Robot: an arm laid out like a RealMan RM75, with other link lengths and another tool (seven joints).
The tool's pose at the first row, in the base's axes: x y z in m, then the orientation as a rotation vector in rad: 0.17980, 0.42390, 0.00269, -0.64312, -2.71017, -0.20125
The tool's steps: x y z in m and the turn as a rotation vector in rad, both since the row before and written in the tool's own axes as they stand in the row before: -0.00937, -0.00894, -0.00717, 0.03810, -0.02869, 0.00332; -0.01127, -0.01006, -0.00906, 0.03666, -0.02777, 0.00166; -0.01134, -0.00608, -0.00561, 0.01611, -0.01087, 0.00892; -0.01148, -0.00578, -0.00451, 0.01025, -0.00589, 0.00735; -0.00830, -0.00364, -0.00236, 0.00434, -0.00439, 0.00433; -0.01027, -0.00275, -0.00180, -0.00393, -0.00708, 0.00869; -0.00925, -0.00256, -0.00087, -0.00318, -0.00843, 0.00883; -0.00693, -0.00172, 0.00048, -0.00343, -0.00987, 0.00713; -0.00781, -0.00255, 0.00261, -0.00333, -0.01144, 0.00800; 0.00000, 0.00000, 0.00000, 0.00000, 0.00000, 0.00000; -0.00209, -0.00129, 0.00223, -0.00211, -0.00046, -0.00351; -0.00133, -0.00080, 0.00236, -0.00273, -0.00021, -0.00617
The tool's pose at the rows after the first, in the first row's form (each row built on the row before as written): 0.18569, 0.41060, 0.00544, -0.64424, -2.73320, -0.14024; 0.19333, 0.39539, 0.00996, -0.64297, -2.75499, -0.08119; 0.20191, 0.38444, 0.01186, -0.65328, -2.76011, -0.05362; 0.21039, 0.37383, 0.01290, -0.66192, -2.76167, -0.03598; 0.21648, 0.36671, 0.01287, -0.66763, -2.76369, -0.02762; 0.22446, 0.35954, 0.01175, -0.68202, -2.76812, -0.02889; 0.23135, 0.35301, 0.01009, -0.69673, -2.77359, -0.02864; 0.23627, 0.34834, 0.00781, -0.70949, -2.78103, -0.02859; 0.24099, 0.34267, 0.00335, -0.72381, -2.78957, -0.02769; 0.24099, 0.34267, 0.00335, -0.72381, -2.78957, -0.02769; 0.24159, 0.34073, 0.00073, -0.71952, -2.79169, -0.03114; 0.24176, 0.33960, -0.00185, -0.71161, -2.79464, -0.03604
